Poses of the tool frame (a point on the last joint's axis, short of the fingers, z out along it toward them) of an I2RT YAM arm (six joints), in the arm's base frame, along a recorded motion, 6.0 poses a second.
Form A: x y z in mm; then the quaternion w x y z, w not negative.
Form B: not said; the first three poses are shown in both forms.
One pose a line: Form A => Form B
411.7 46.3 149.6 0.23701 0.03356 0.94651 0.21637 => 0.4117 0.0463 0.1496 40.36 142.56 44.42
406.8 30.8 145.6 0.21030 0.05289 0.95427 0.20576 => 0.4068 0.0308 0.1456 41.20 145.78 47.55
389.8 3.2 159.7 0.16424 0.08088 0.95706 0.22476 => 0.3898 0.0032 0.1597 49.01 147.67 58.67
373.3 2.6 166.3 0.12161 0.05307 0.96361 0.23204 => 0.3733 0.0026 0.1663 59.19 149.63 65.49
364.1 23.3 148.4 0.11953 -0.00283 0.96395 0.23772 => 0.3641 0.0233 0.1484 63.47 149.14 63.14
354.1 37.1 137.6 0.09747 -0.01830 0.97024 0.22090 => 0.3541 0.0371 0.1376 67.27 152.06 65.11
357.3 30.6 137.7 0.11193 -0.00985 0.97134 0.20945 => 0.3573 0.0306 0.1377 62.46 152.52 61.30
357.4 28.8 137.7 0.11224 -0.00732 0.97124 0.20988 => 0.3574 0.0288 0.1377 62.29 152.46 61.43
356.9 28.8 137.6 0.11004 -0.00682 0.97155 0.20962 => 0.3569 0.0288 0.1376 62.70 152.61 61.90
